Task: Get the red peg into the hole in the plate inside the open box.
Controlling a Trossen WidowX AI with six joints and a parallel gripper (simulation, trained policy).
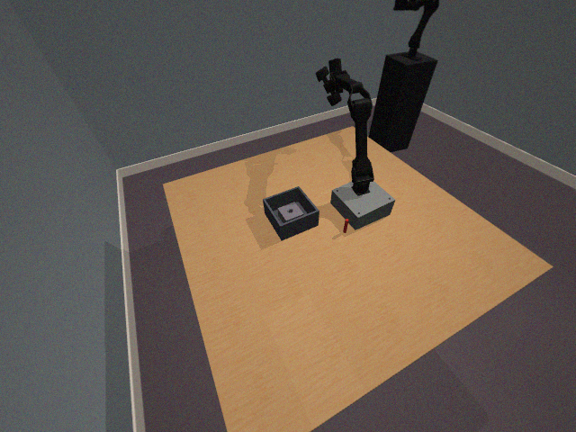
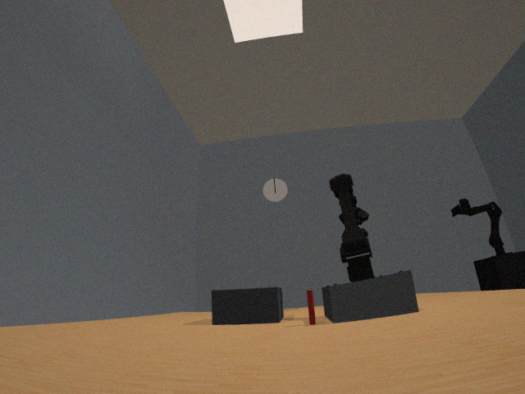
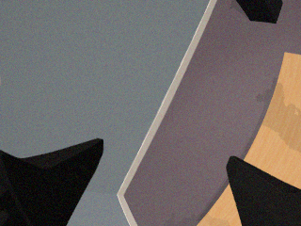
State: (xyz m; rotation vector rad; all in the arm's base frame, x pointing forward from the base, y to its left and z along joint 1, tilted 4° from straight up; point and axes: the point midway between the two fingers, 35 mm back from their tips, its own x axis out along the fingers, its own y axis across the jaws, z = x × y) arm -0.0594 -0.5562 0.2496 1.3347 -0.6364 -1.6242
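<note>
The red peg lies 18 cm ahead of my gripper tip, 72 cm to the left of it and 30 cm below it. From my gripper tip the other things lie so: dark box (39 cm ahead, 57 cm to the left, 31 cm below); then plate (39 cm ahead, 57 cm to the left, 29 cm below).
</note>
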